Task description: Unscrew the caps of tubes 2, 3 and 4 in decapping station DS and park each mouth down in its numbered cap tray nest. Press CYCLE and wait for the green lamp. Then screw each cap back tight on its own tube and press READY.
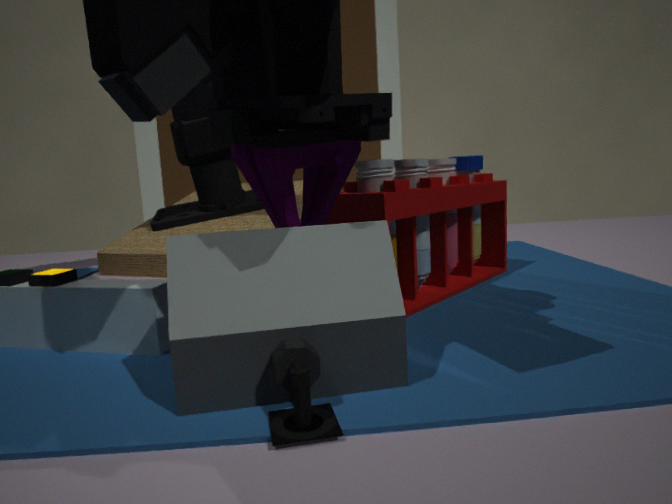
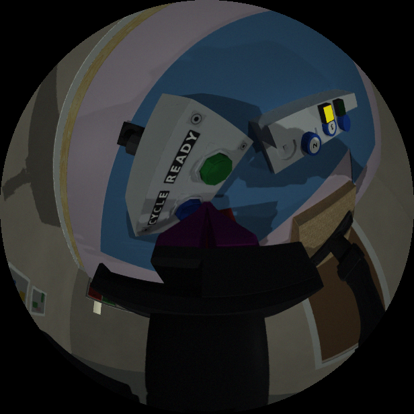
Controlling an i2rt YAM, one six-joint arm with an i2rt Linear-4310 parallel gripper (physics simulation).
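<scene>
My gripper point(image 1: 292, 225) point(image 2: 206, 207) is shut and empty. Its purple tips are at the blue CYCLE button point(image 2: 189, 209) and hide part of it; contact cannot be told. The green READY button point(image 2: 216, 169) is on the same grey box point(image 1: 287, 282) point(image 2: 172, 111). The yellow lamp point(image 1: 54, 275) point(image 2: 328, 114) is lit; the green lamp point(image 1: 15, 277) point(image 2: 340, 107) is dark. Blue caps point(image 2: 312, 144) point(image 2: 329, 129) point(image 2: 344, 123) sit in the cap tray point(image 1: 92, 317) point(image 2: 286, 126). Three uncapped tubes point(image 1: 375, 176) point(image 1: 411, 170) point(image 1: 441, 169) and one with a blue cap point(image 1: 468, 162) stand in the red rack point(image 1: 445, 203).
A wooden board point(image 1: 132, 254) point(image 2: 322, 217) under the arm's base lies behind the cap tray. A black bracket point(image 1: 305, 425) point(image 2: 131, 136) is at the box's outer side. The box, rack and cap tray stand on the blue mat point(image 1: 488, 347) point(image 2: 280, 55).
</scene>
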